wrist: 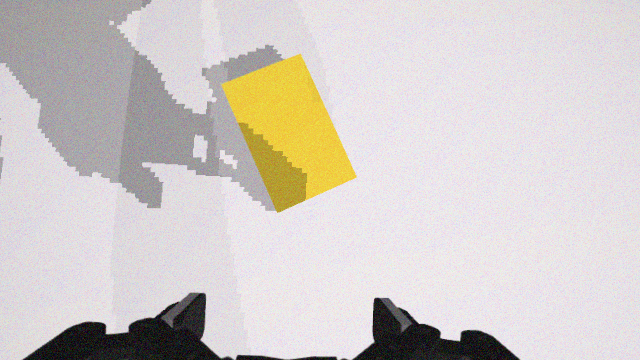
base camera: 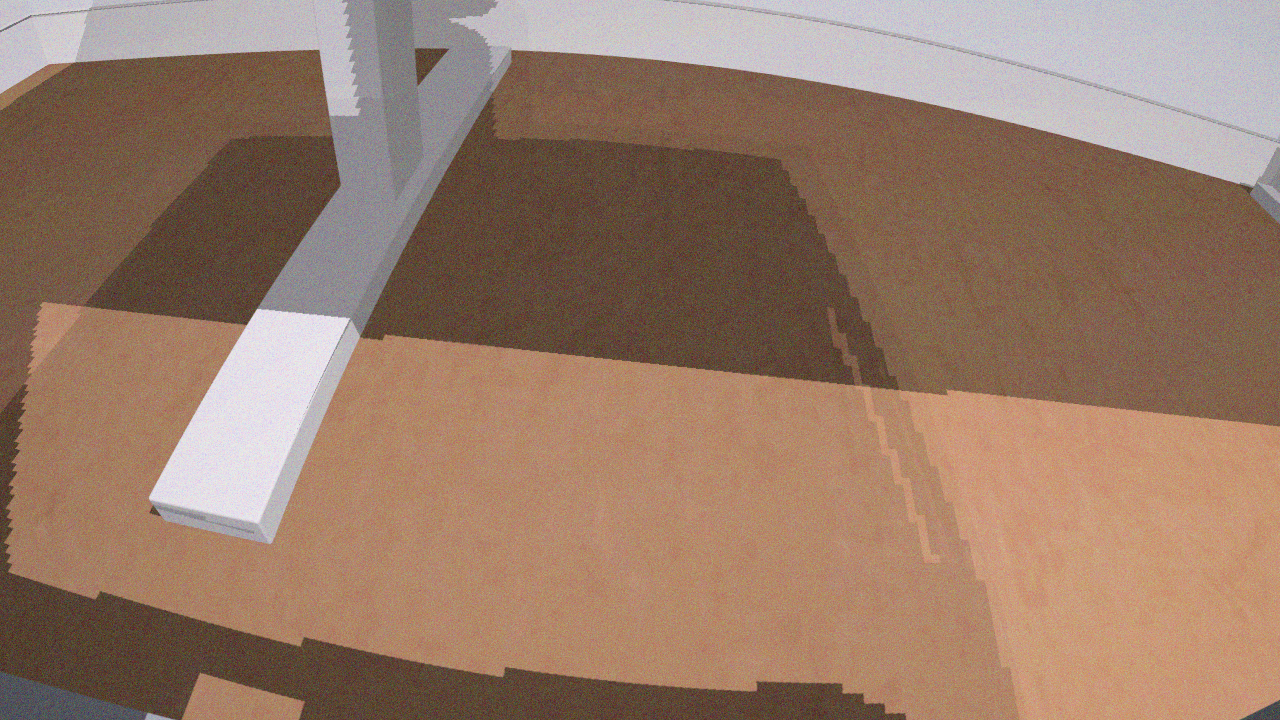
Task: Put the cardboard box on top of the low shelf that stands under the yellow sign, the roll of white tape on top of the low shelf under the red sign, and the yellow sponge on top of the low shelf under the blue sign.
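Places are measured from the arm's base along level axes (x ahead, y left, z up), in centimetres.
Pixels of known places: gripper, fingertip midpoint: (wrist: 290, 315).
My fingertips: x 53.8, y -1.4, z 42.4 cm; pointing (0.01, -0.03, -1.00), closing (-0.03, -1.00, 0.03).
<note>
Behind a point stands the place of what it marks.
The yellow sponge (wrist: 300, 120) {x 65.4, y -1.9, z 36.8 cm} lies flat on a white surface (wrist: 475, 175) {x 62.2, y -18.4, z 32.3 cm} in the wrist view, a little left of the middle and turned at a slant. My gripper (wrist: 290, 315) {x 53.8, y -1.4, z 42.4 cm} is open, with its two black fingertips wide apart at the bottom of the wrist view. The sponge lies beyond the fingertips, above them in the picture, and is not between them. A shadow covers the sponge's lower left part. The cardboard box, the white tape, the low shelves and the coloured signs do not show in either view.
In the base camera view, a white table leg with a long flat foot (base camera: 246, 411) stands on the brown wooden floor (base camera: 626, 501) {x 34.0, y -1.4, z -39.7 cm} at the left. A pale wall (base camera: 805, 67) {x 101.4, y -22.1, z -37.8 cm} runs along the back. Part of another grey foot (base camera: 1266, 198) {x 90.7, y -99.8, z -38.1 cm} shows at the right edge.
</note>
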